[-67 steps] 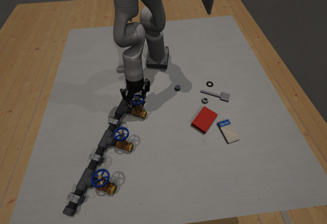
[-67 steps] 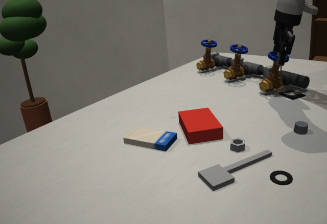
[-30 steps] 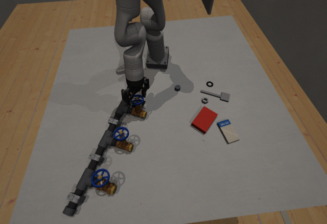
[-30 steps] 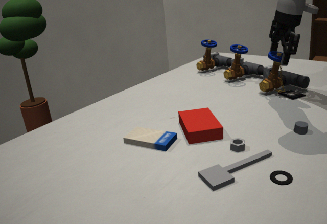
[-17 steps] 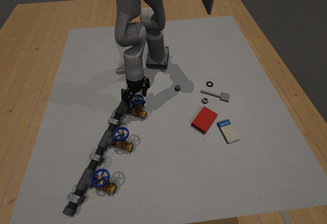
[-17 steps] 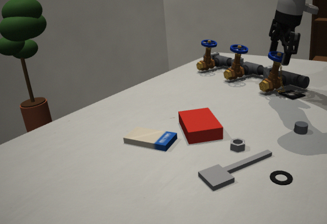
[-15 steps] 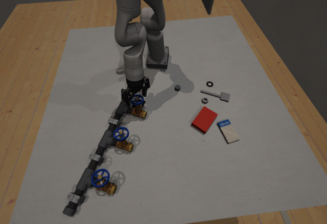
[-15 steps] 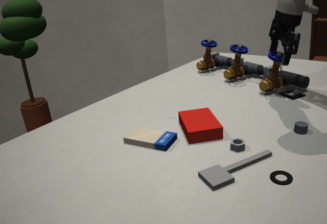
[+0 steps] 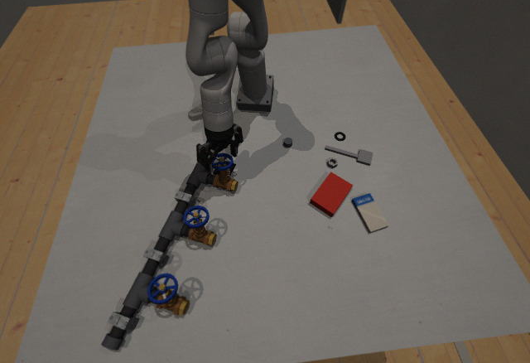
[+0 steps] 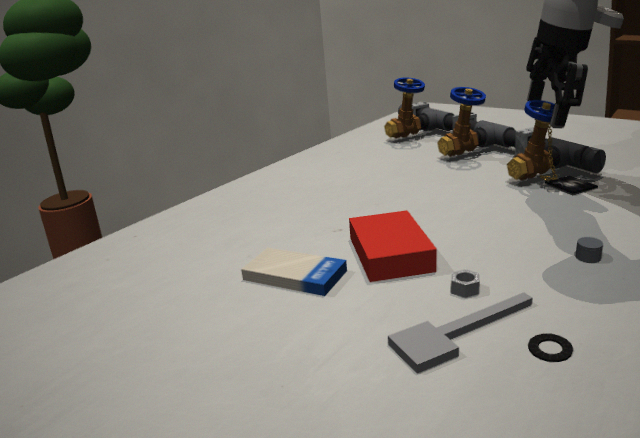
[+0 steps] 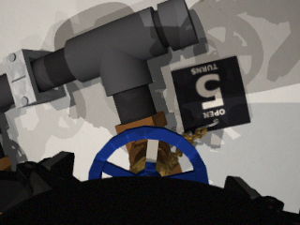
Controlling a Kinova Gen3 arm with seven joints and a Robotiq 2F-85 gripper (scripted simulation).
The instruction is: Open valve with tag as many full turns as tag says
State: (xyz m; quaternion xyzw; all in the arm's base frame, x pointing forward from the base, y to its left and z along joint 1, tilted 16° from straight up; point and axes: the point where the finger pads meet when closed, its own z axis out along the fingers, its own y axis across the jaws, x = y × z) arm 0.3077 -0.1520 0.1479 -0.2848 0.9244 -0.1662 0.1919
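Now: hand 12 cm above the black tag and 4 cm past it. Round my hand: red block: 31 cm to the left, 13 cm ahead, 11 cm below; small grey cylinder: 23 cm to the left, 11 cm below, 10 cm behind; grey paddle-shaped tool: 44 cm to the left, 12 cm below.
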